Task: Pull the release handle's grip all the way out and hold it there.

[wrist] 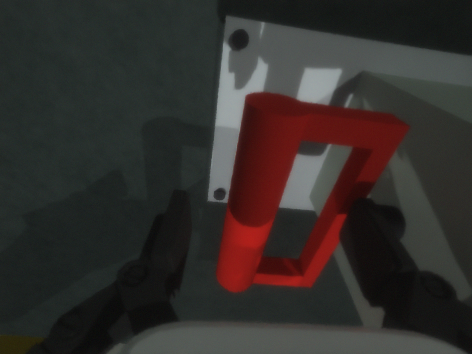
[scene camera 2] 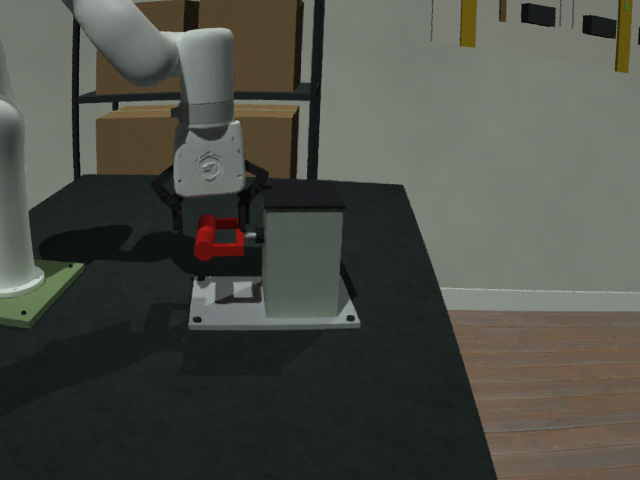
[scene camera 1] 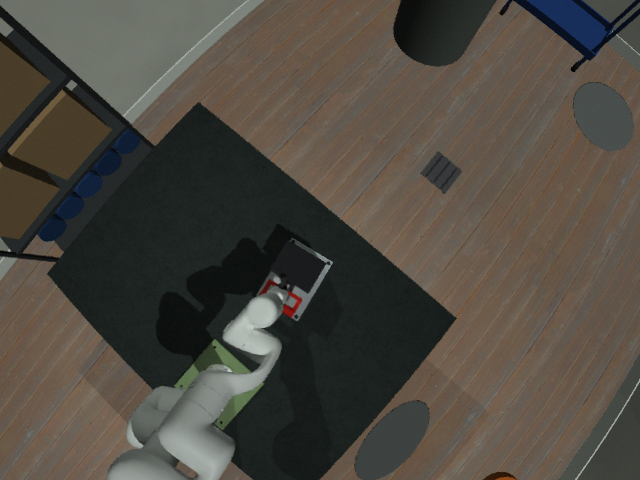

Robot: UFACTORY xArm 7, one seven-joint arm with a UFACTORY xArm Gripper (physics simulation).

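The red release handle is a rectangular frame whose thick round grip [scene camera 2: 205, 238] [wrist: 260, 165] lies on the side away from the pale housing [scene camera 2: 302, 263] [wrist: 430, 165]. A short light rod [scene camera 2: 250, 235] joins the frame to a black collar [scene camera 2: 260, 235] on the housing. My gripper [scene camera 2: 210, 229] [wrist: 268, 213] is open and points down over the handle. In scene camera 2 one finger is beyond the grip's outer side; the other overlaps the frame's inner bar near the rod. The grip is between the fingers, not clamped. The arm partly hides the handle in scene camera 1.
The housing has a black top [scene camera 1: 298, 266] [scene camera 2: 303, 196] and stands on a light bolted base plate [scene camera 2: 227, 315] [wrist: 222, 120]. The plate is on a dark mat [scene camera 1: 206, 170] [scene camera 2: 361, 403]. The arm's base is on a green plate [scene camera 1: 235, 408] [scene camera 2: 49, 289]. A shelf rack [scene camera 2: 315, 103] stands behind.
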